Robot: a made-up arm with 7 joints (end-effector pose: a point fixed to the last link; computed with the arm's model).
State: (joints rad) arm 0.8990 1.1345 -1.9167 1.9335 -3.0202 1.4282 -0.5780
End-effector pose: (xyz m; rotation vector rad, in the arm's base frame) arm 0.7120 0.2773 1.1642 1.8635 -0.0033 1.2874
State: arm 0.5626 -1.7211 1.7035 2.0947 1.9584 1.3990 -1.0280
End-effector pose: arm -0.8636 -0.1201 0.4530 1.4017 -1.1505 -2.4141
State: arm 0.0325 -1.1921 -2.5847 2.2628 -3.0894 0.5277 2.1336
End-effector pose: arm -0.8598 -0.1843 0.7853 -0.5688 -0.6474 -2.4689
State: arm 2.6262 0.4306 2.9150 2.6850 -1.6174 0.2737 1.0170
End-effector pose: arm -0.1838 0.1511 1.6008 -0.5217 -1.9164 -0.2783
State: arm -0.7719 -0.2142 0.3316 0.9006 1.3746 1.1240 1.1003
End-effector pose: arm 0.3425 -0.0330 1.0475 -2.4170 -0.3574 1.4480
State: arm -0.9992 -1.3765 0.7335 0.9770 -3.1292 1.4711 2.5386
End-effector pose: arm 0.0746 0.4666 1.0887 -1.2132 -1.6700 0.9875
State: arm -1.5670 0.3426 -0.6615 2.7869 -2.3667 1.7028 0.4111
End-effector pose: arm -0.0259 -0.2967 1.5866 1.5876 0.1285 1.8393
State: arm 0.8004 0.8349 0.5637 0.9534 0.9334 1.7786 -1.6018
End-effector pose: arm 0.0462 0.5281 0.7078 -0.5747 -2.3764 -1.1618
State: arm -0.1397 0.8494 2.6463 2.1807 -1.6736 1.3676 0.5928
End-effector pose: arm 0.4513 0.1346 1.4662 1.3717 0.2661 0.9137
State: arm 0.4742 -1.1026 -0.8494 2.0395 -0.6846 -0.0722 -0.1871
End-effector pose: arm -0.4452 -0.4312 1.3074 0.2262 -1.7766 -0.2273
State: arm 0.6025 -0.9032 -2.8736 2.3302 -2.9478 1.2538 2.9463
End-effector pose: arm -0.6543 -0.4953 1.0552 -1.3947 -1.4818 -1.2739
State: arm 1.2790 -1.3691 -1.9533 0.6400 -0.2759 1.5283 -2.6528
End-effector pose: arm 0.2193 -0.2414 0.6812 0.4600 0.1085 2.5407
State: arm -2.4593 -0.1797 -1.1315 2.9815 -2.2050 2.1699 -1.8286
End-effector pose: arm 0.1951 0.1967 1.5593 -0.9828 0.3726 1.2385
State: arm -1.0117 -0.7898 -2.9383 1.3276 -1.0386 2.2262 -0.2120
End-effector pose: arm -0.3243 0.5262 0.6965 -2.0354 0.1380 0.3498
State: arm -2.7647 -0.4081 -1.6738 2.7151 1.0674 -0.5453 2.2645
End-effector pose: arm 0.3320 0.2361 1.5135 -0.6966 -0.9837 0.6719
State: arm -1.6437 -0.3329 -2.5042 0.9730 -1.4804 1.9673 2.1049
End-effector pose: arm -0.1339 0.4649 0.9270 0.5704 -0.4273 0.5467
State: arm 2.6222 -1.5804 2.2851 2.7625 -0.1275 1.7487 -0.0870
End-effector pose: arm 0.7139 -0.5510 0.5468 0.1698 1.1175 -1.6809
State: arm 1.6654 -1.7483 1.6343 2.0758 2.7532 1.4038 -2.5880
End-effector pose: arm -0.2293 -0.8321 0.5214 0.1723 0.1381 -0.6750
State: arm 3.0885 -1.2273 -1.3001 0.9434 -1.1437 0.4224 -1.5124
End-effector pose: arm 0.2420 0.3908 0.9770 -0.5638 -0.4570 2.7356
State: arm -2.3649 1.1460 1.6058 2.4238 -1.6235 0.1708 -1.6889
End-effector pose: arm -0.2959 -0.6826 1.1477 -0.9448 0.6859 -1.0126
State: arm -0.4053 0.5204 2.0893 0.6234 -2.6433 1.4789 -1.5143
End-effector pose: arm 0.0984 0.3670 0.9682 -2.7241 -0.8143 0.2242
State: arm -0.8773 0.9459 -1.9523 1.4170 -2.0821 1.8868 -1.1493
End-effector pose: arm -0.1262 -0.4546 1.2224 -0.3658 -1.3842 0.7267
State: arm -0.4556 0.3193 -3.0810 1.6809 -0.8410 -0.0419 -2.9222
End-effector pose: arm -0.2479 0.0182 1.4199 -0.9703 -2.8147 0.4594
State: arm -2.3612 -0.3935 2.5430 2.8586 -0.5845 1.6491 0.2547
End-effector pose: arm 0.3987 0.2658 1.5032 0.5995 -0.2111 -0.3853
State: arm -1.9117 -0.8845 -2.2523 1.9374 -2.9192 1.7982 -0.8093
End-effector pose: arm 0.0067 0.8566 1.0199 -1.5489 -0.7839 0.3026
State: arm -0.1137 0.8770 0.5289 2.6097 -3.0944 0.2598 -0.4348
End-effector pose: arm 0.7983 0.0689 1.1256 -2.1731 -0.0156 0.1191
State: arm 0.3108 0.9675 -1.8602 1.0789 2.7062 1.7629 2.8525
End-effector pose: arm 0.4410 -0.2977 1.0560 -0.9748 -0.2800 0.3691
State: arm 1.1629 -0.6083 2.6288 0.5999 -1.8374 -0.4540 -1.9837
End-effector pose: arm -0.1692 -0.2876 0.7060 -0.1095 1.1732 0.6849
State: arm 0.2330 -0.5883 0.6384 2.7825 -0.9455 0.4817 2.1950
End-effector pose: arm -0.4520 -0.0015 1.4978 -2.5029 0.6334 -1.6208
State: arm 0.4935 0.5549 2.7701 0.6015 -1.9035 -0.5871 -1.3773
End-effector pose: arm -0.1024 -0.0585 1.0344 -0.3252 1.6649 -0.7086
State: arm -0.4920 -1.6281 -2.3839 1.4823 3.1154 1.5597 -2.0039
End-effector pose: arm -0.6636 0.0247 0.3074 1.1297 2.4529 0.3621
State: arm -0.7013 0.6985 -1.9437 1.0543 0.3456 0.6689 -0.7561
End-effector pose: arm -0.2101 -0.4115 1.0843 0.6913 0.1015 -2.5229
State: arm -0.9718 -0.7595 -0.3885 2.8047 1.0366 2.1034 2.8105
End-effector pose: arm -0.2130 0.4752 1.3922 -2.4647 0.9200 0.5856
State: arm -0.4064 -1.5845 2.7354 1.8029 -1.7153 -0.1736 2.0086
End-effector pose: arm -0.5537 0.3758 0.2883 -0.5121 1.0343 1.8339
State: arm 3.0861 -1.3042 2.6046 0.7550 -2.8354 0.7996 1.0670
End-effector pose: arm 0.3474 -0.1789 0.4055 -0.8146 1.5075 0.4132
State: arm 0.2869 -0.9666 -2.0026 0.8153 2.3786 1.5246 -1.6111
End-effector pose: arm -0.2085 -0.5088 0.7491 1.5872 -2.4067 0.3887
